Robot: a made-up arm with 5 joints.
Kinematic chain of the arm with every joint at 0, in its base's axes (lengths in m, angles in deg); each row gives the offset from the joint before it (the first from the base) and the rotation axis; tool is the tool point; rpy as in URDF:
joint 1: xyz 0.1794 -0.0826 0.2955 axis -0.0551 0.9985 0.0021
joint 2: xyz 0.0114 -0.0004 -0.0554 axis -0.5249 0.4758 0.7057
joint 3: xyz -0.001 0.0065 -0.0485 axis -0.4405 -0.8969 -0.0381
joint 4: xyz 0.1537 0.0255 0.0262 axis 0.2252 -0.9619 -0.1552
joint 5: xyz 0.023 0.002 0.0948 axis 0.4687 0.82 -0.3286
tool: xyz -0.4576 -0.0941 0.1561 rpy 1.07 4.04 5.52
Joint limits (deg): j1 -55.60..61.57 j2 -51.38..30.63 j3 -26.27..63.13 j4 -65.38..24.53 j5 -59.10..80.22
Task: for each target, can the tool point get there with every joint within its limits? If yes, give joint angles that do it. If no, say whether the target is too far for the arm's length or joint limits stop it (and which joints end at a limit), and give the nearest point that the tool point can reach.
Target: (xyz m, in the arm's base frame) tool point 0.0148 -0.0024 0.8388
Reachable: yes | joints -36.39 -2.93 22.24 -49.04 57.12
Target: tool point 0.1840 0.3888 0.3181
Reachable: no: joint limits stop it (at a limit: joint 1, joint 2, joint 3) | nearest point 0.0235 0.2933 0.5379 | short by 0.288 m
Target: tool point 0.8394 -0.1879 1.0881
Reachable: no: too far | nearest point 0.6396 -0.1459 0.8489 | short by 0.314 m
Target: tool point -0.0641 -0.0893 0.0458
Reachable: yes | joints -21.68 -20.95 33.60 -8.25 -32.67
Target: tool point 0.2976 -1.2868 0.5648
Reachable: no: too far | nearest point 0.2670 -0.6352 0.5943 | short by 0.653 m
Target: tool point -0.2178 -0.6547 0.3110
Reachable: no: joint limits stop it (at a limit: joint 1, joint 2, joint 5) | nearest point -0.1248 -0.5216 0.3513 | short by 0.167 m
